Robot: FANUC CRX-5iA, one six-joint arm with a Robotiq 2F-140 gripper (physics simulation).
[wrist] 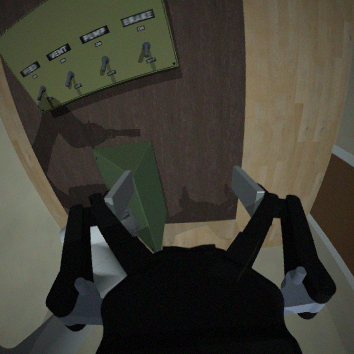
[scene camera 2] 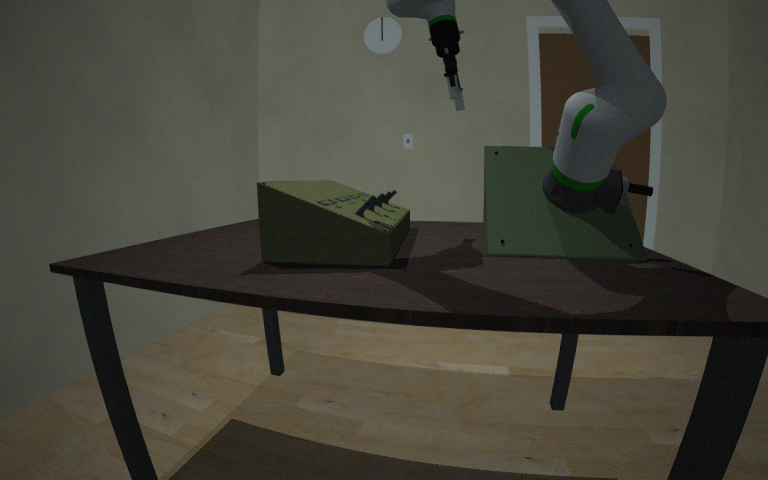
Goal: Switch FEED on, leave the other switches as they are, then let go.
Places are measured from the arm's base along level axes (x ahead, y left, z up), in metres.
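Pixels of known places: gripper, between the fingertips: [wrist: 182, 178] [scene camera 2: 458, 104]; arm's base, origin of its link: [wrist: 126, 211] [scene camera 2: 572, 189].
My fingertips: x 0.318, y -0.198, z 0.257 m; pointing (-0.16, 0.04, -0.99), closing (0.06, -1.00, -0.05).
Observation:
For each thing: its top centre in the pictures, then the offset to it from my fingertips. Level surfaces: height alone.
- FEED lever, centre of its top: [scene camera 2: 366, 195] [wrist: 35, 94] 0.451 m left, 0.107 m ahead, 0.271 m down
- VENT lever, centre of its top: [scene camera 2: 376, 192] [wrist: 64, 79] 0.334 m left, 0.135 m ahead, 0.271 m down
- PUMP lever, centre of its top: [wrist: 100, 63] 0.218 m left, 0.164 m ahead, 0.271 m down
- BRAKE lever, centre of its top: [wrist: 144, 48] 0.101 m left, 0.192 m ahead, 0.271 m down
- table, height of its surface: 0.398 m down
An olive switch box [scene camera 2: 325, 246] [wrist: 120, 10] stands on the table, its sloped panel carrying four toggle levers. In the wrist view the FEED lever [wrist: 42, 92] is at the far left, beside the VENT lever [wrist: 70, 78], then the PUMP lever [wrist: 105, 63] and the BRAKE lever [wrist: 146, 49]. The levers lean much alike; I cannot tell surely which are on. In scene camera 2 they partly hide one another. My gripper [scene camera 2: 459, 105] [wrist: 182, 178] is open and empty, high above the table, up and to the right of the box in scene camera 2, touching nothing.
A green wedge-shaped stand [scene camera 2: 515, 203] [wrist: 146, 185] carries the arm's base [scene camera 2: 589, 141] at the right of the table [scene camera 2: 186, 260] [wrist: 205, 115]. Behind are a wall with a clock [scene camera 2: 382, 35] and a brown door [scene camera 2: 637, 84].

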